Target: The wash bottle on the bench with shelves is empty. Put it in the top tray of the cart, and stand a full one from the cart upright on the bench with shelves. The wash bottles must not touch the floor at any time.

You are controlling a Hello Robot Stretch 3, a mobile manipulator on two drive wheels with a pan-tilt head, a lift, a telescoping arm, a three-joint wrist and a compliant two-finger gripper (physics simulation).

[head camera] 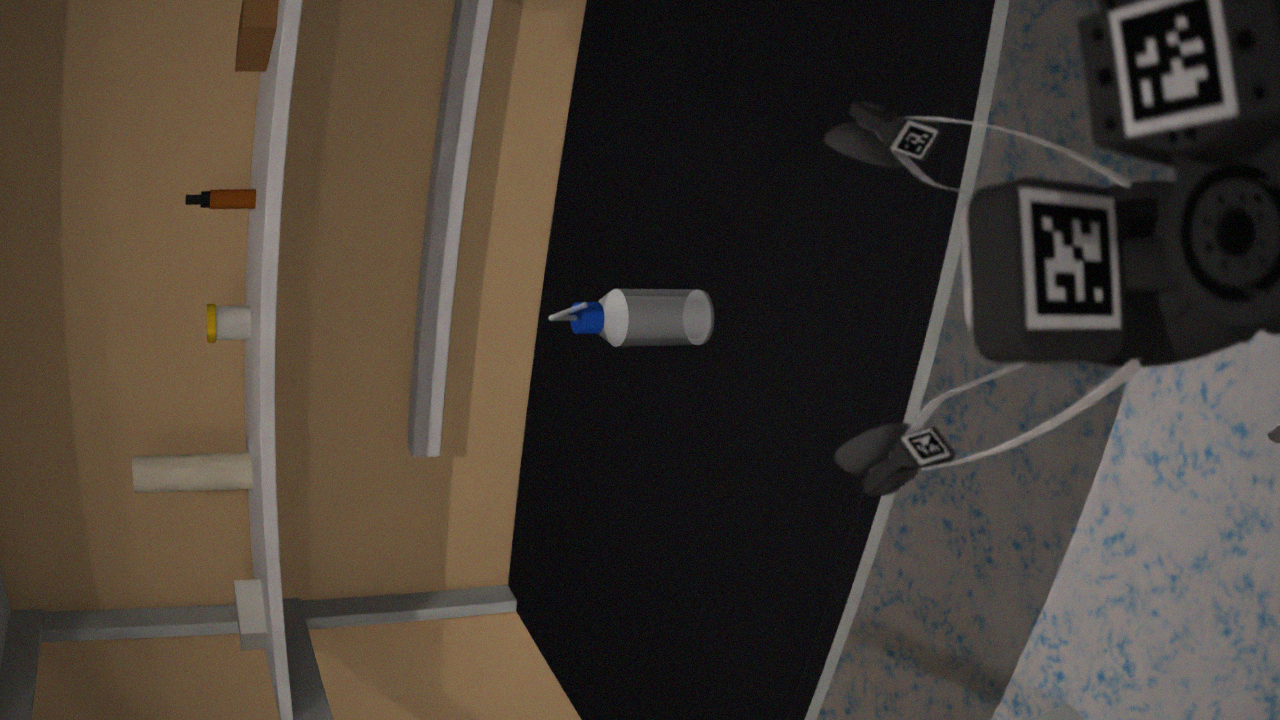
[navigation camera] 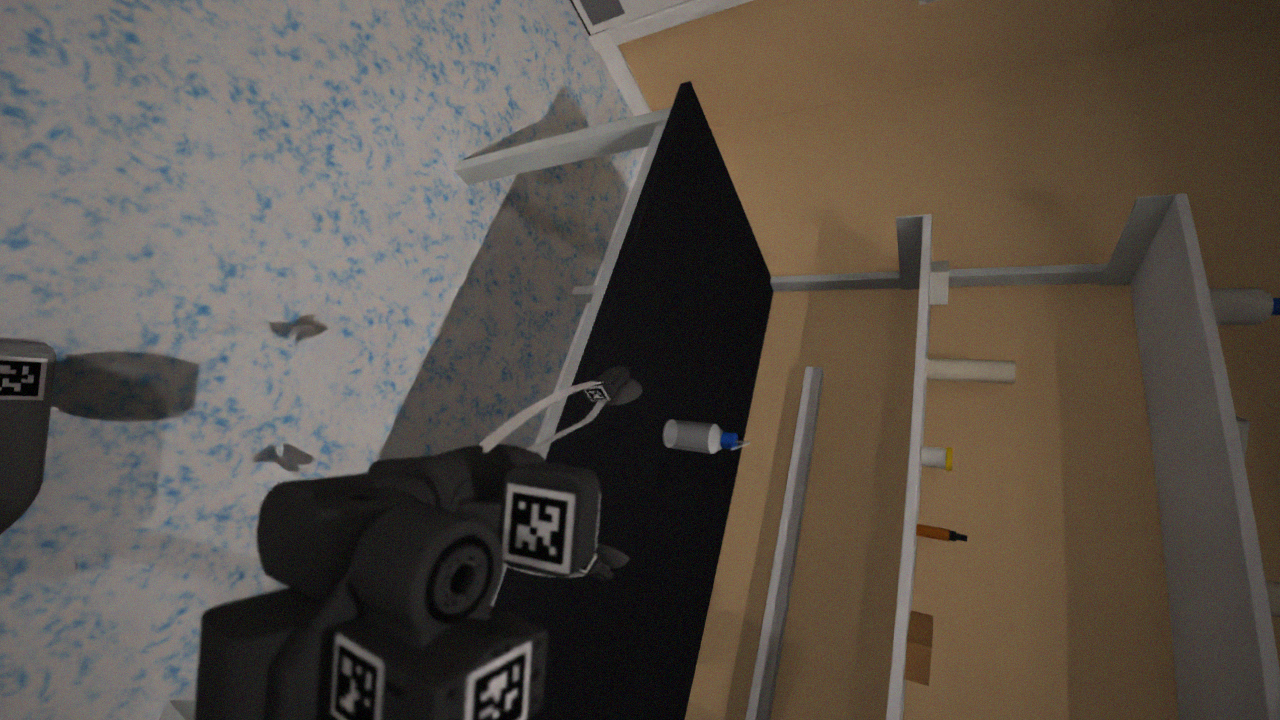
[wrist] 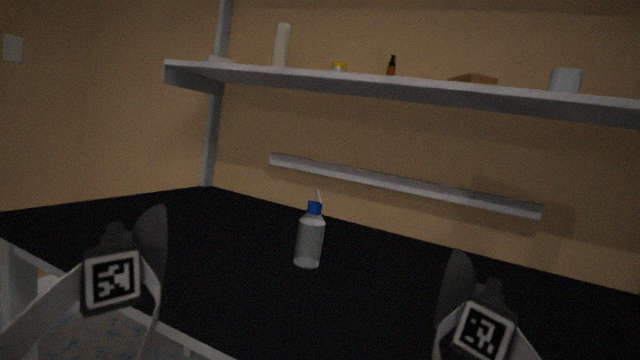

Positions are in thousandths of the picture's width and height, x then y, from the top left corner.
In view: my gripper (head camera: 664,413), a wash bottle (head camera: 487,441) and a bench with shelves (head camera: 534,744).
The wash bottle shows as well in the navigation camera view (navigation camera: 549,608) and in the wrist view (wrist: 487,632). My gripper also shows in the wrist view (wrist: 479,710). The bench with shelves shows as well in the navigation camera view (navigation camera: 534,417) and in the wrist view (wrist: 360,776).
